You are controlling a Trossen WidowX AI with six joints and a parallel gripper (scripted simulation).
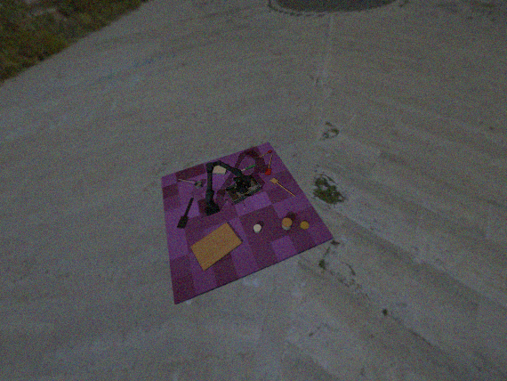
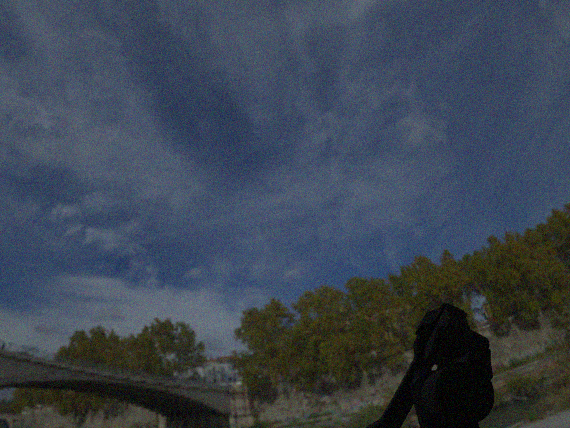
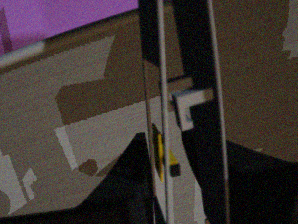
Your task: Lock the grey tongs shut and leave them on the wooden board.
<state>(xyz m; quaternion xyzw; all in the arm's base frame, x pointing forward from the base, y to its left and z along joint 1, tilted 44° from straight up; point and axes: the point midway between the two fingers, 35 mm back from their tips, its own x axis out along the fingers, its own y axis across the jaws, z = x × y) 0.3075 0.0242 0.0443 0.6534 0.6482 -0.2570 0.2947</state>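
Right now my gripper tip is 4 cm to the right of the roasting tin and 3 cm short of it. Round my gripper tip: yellow piece (4 cm above, 2 cm to the right, 1 cm ahead); then jar (47 cm to the right, 23 cm ahead); then red-headed tool (38 cm ahead, 21 cm to the left, 2 cm below).
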